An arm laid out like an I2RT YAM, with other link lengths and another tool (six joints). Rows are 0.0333 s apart.
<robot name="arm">
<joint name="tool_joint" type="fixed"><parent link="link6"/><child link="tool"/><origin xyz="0.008 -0.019 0.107" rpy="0 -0.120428 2.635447"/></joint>
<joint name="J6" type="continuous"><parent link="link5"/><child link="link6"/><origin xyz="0.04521 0 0.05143" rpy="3.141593 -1.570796 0"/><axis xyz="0 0 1"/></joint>
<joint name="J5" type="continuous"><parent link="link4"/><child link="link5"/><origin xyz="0.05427 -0.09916 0.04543" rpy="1.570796 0 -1.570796"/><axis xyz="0 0 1"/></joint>
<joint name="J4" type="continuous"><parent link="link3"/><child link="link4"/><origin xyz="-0.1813 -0.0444 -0.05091" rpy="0 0 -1.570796"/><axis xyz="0 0 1"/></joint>
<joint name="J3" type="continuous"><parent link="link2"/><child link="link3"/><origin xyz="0 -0.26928 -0.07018" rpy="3.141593 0 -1.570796"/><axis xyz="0 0 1"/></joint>
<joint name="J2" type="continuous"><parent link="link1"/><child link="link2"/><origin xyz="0.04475 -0.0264 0.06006" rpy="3.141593 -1.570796 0"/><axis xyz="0 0 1"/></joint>
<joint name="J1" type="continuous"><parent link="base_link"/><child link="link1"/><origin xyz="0 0 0.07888" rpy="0 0 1.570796"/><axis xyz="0 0 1"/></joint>
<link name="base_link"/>
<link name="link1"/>
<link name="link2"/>
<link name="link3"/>
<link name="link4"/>
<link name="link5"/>
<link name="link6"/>
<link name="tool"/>
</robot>
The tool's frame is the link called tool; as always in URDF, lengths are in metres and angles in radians. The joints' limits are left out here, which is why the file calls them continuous.
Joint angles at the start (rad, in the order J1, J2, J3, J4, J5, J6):
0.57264 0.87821 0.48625 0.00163 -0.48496 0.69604
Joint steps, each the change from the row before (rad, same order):
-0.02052 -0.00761 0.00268 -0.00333 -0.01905 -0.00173
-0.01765 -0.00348 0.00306 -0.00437 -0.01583 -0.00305
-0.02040 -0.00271 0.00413 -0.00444 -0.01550 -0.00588
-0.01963 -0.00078 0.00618 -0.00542 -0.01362 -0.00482
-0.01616 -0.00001 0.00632 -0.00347 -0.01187 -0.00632
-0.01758 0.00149 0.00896 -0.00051 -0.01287 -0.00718
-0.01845 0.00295 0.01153 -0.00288 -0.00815 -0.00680
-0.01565 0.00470 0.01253 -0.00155 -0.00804 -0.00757
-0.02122 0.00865 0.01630 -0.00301 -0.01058 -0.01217
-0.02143 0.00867 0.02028 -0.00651 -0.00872 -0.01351
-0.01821 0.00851 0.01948 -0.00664 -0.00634 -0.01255
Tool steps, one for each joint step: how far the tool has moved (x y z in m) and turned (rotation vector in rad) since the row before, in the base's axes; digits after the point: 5 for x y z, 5 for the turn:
0.00072 -0.00259 0.00255 0.00904 -0.00350 -0.00230
0.00081 -0.00220 0.00148 0.00484 -0.00136 -0.00197
0.00148 -0.00270 0.00173 0.00358 -0.00412 -0.00412
0.00178 -0.00258 0.00186 0.00299 -0.00295 -0.00545
0.00166 -0.00197 0.00213 0.00233 -0.00577 -0.00315
0.00240 -0.00187 0.00350 0.00402 -0.01009 -0.00339
0.00324 -0.00245 0.00357 0.00193 -0.00952 -0.00880
0.00316 -0.00180 0.00386 0.00161 -0.01079 -0.00591
0.00437 -0.00258 0.00425 -0.00067 -0.01283 -0.00781
0.00470 -0.00290 0.00504 -0.00198 -0.01467 -0.00944
0.00433 -0.00260 0.00465 -0.00278 -0.01350 -0.00878

